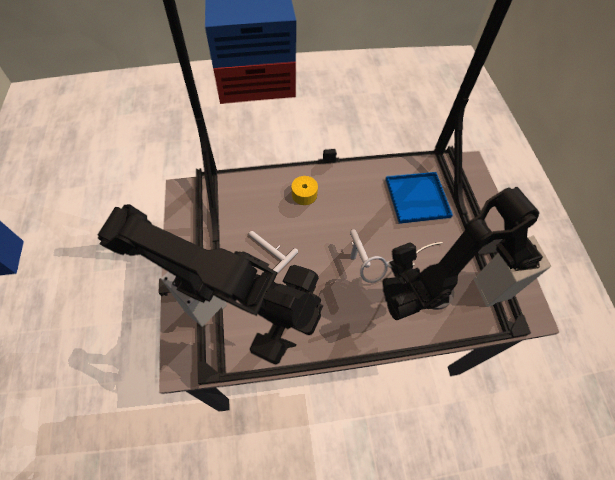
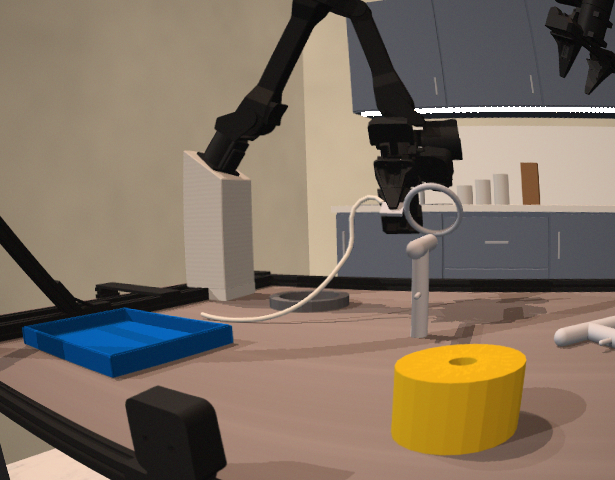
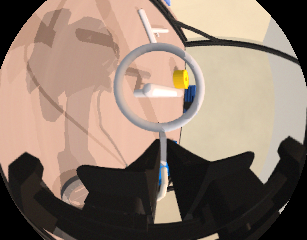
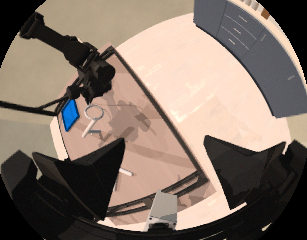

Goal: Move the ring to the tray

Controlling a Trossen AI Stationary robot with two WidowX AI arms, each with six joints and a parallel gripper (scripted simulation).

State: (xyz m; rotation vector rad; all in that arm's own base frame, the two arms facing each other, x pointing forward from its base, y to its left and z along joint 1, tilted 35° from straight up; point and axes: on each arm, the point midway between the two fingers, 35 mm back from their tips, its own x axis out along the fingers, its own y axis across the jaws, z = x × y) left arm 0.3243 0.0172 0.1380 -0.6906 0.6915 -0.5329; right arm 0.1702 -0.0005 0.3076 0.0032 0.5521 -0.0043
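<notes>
The blue tray is 340 mm behind my left hand, 180 mm to the left of it and 150 mm below it. Round my left hand: dark grey ring 20 mm ahead, 160 mm to the left, 150 mm below; white T-shaped pipe 140 mm behind, 330 mm to the right, 150 mm below; yellow cylinder 380 mm behind, 230 mm to the right, 130 mm below.
</notes>
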